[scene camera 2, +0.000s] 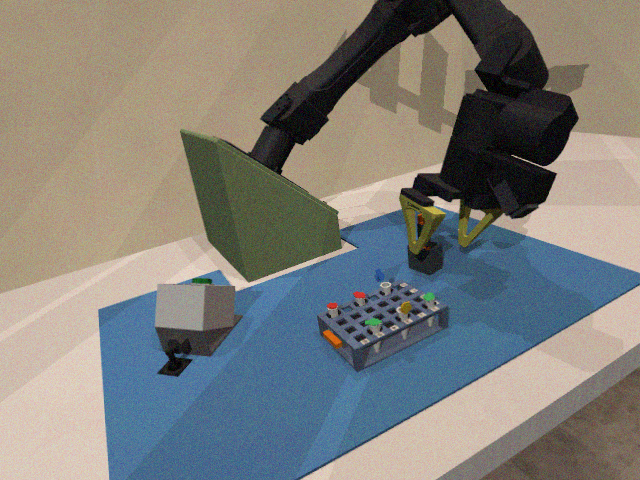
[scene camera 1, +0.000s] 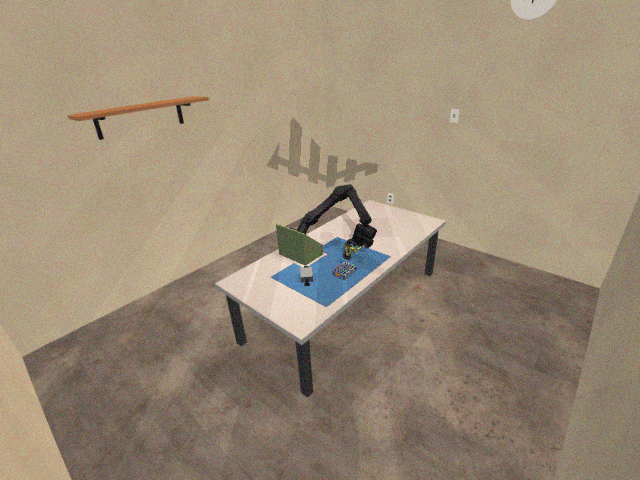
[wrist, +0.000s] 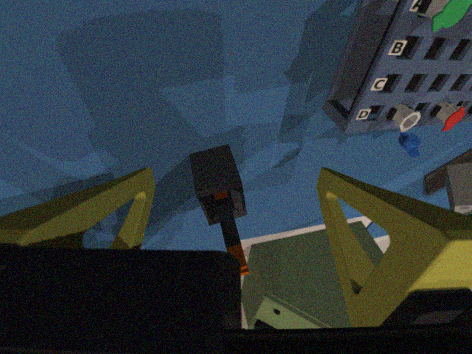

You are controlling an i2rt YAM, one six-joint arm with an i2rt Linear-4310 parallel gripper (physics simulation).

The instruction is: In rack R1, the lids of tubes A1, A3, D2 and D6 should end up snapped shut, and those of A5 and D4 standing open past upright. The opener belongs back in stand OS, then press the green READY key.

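Places are measured from the arm's base along level axes (x back, y left, z down), in millimetres.
Pixels of known places: gripper, fingertip midpoint: (scene camera 2: pixel 438 248) (scene camera 1: pixel 351 254) (wrist: pixel 235 176); arm's base, link origin: (scene camera 2: pixel 260 170) (scene camera 1: pixel 300 234).
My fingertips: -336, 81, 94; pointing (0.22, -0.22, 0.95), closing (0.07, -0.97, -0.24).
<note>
For each thing: its top centre in the pictures, then the offset to it from my fingertips, as dx, dy, dz. "pt": a spot on its surface instead.
- opener, top centre: (wrist: pixel 240 271) (scene camera 2: pixel 422 215) +35, +9, -40
- Rack R1, top centre: (scene camera 2: pixel 375 290) (scene camera 1: pixel 344 264) -34, -149, -13
- D2's blue lid, top centre: (wrist: pixel 416 146) (scene camera 2: pixel 380 273) -1, -112, -9
- A3's yellow lid, top centre: (scene camera 2: pixel 405 303) -75, -143, -10
- A5, top centre: (scene camera 2: pixel 373 321) -59, -178, +3
- D6, top centre: (scene camera 2: pixel 332 304) -1, -189, +0
- green READY key, top centre: (scene camera 2: pixel 188 277) (scene camera 1: pixel 306 266) +134, -308, -39
- grey box, surface spot: (scene camera 2: pixel 180 307) (scene camera 1: pixel 306 272) pt +114, -332, -15
- small black fixture, surface spot: (scene camera 2: pixel 174 361) pt +90, -362, +35
My gripper (scene camera 1: pixel 353 253) (scene camera 2: pixel 439 248) (wrist: pixel 235 176) is open, its yellow fingers on either side of the opener (scene camera 2: pixel 420 222) (wrist: pixel 229 227), touching neither side in the wrist view. The opener, black and orange, stands tilted in its dark stand (scene camera 2: pixel 425 262) (wrist: pixel 210 172). Rack R1 (scene camera 1: pixel 344 270) (scene camera 2: pixel 338 325) (wrist: pixel 345 80) holds the tubes. D2's blue lid (scene camera 2: pixel 379 274) (wrist: pixel 410 143) hangs open past upright. A3's yellow lid (scene camera 2: pixel 405 307) is tipped up. Green lids A1 (scene camera 2: pixel 429 297) (wrist: pixel 452 14) and A5 (scene camera 2: pixel 373 322), and red lids D4 (scene camera 2: pixel 359 295) (wrist: pixel 454 119) and D6 (scene camera 2: pixel 332 305), lie low; whether snapped is unclear.
The green READY key (scene camera 2: pixel 202 281) sits atop a grey box (scene camera 1: pixel 306 273) (scene camera 2: pixel 180 307), left of the rack. A small black fixture (scene camera 2: pixel 174 361) stands before the box. A tall green panelled block (scene camera 1: pixel 294 245) (scene camera 2: pixel 279 237) (wrist: pixel 300 265) stands by the arm's base.
</note>
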